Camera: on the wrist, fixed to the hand. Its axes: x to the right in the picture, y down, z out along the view.
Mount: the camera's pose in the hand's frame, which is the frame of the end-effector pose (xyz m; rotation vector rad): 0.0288 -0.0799 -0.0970 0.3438 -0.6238 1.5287
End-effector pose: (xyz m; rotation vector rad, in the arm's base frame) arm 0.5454 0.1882 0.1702 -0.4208 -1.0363 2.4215
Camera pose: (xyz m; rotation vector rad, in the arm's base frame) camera 0.5885 0.3094 0.1618 0.1871 0.1866 -2.0258
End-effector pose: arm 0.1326 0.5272 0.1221 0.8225 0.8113 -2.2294
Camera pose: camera 0.0903 0.6361 0.0676 0.4887 -0.4708 -1.0329
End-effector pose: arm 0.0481 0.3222 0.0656 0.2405 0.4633 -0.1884
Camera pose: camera 0.0142 0.2686 -0.0467 0.7754 -0.4552 1.1409
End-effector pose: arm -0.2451 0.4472 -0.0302 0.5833 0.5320 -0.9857
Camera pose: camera -0.3169 0.4605 -0.1364 0.7206 -0.6518 0.2647
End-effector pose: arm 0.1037 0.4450 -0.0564 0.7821 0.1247 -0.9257
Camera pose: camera 0.0827 0.4609 -0.1826 0.6192 -1.0777 0.3339
